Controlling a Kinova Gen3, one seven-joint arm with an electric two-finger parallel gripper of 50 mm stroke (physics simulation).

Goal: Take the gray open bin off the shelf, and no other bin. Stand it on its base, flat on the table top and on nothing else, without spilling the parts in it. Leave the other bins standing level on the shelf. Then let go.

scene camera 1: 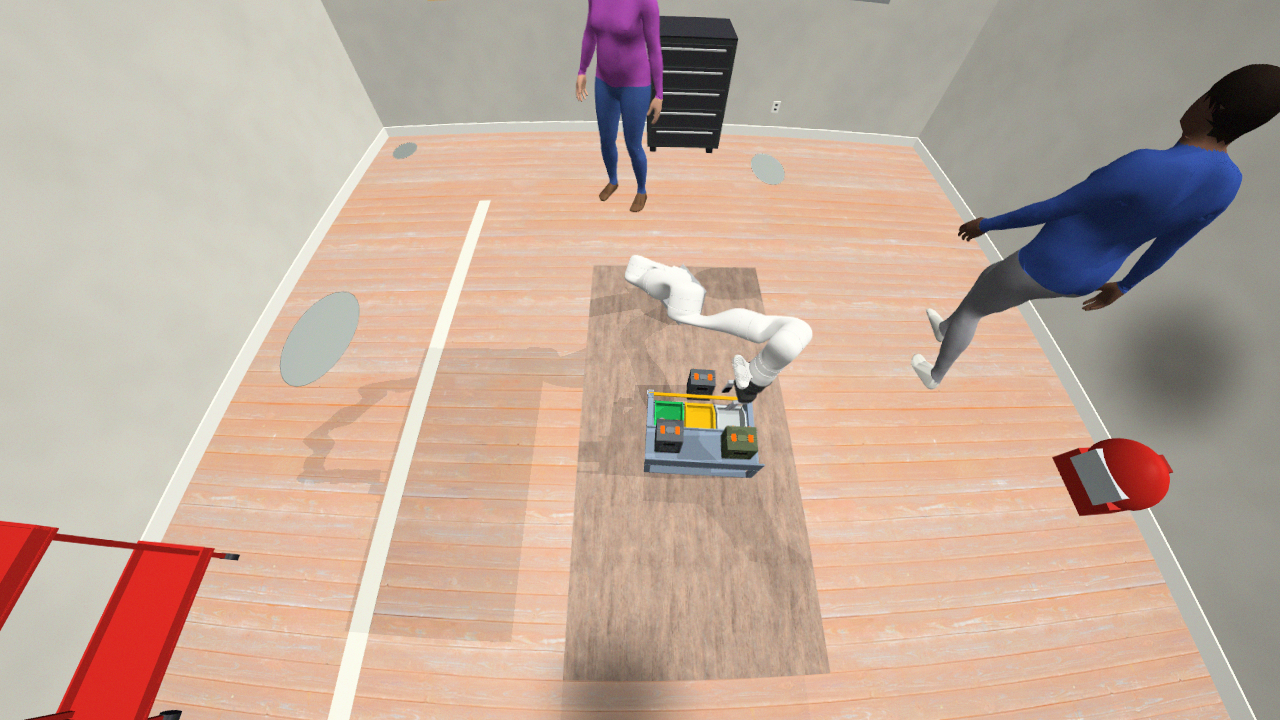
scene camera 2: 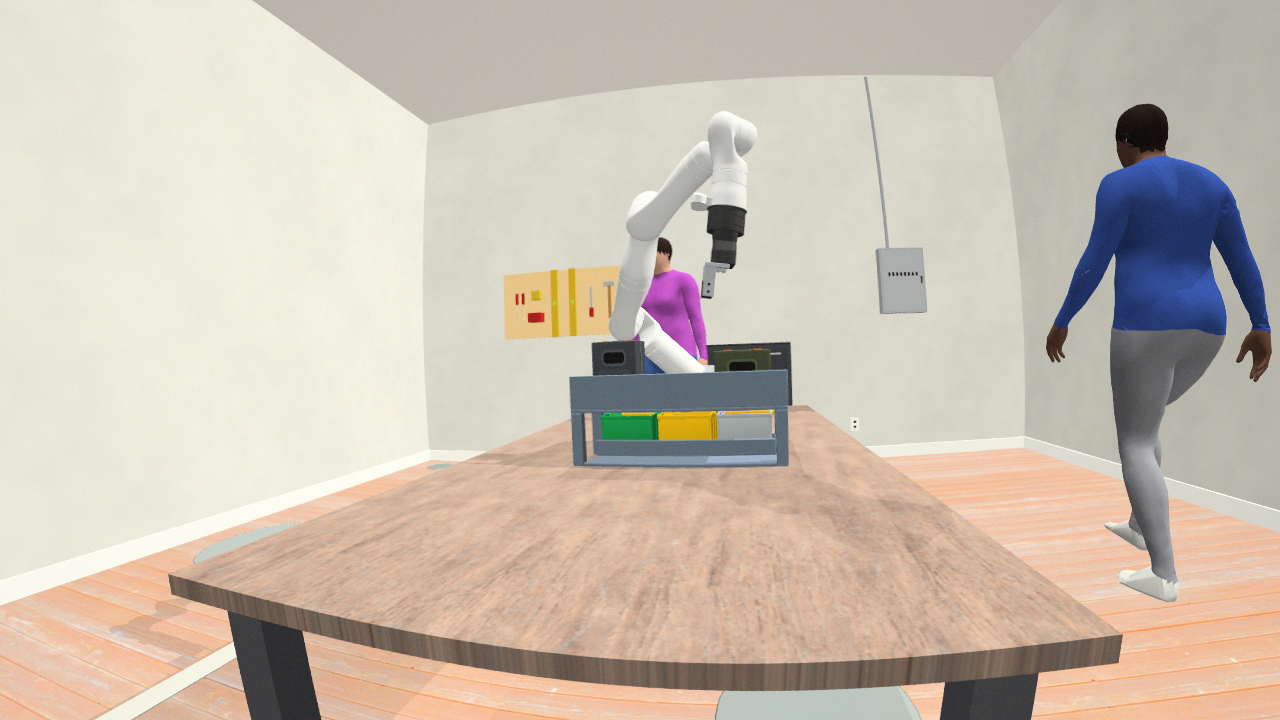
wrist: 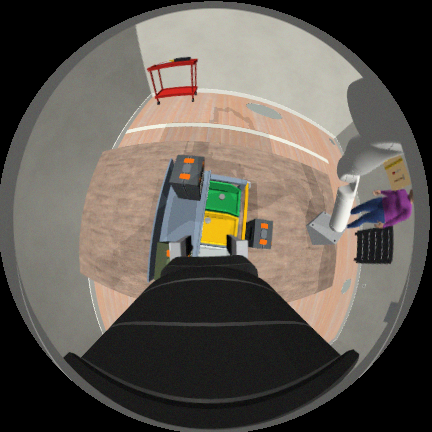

yellow bin: scene camera 1; scene camera 2 704,426; wrist
same spot on yellow bin: (wrist: pixel 215 231) = (scene camera 1: pixel 699 425)
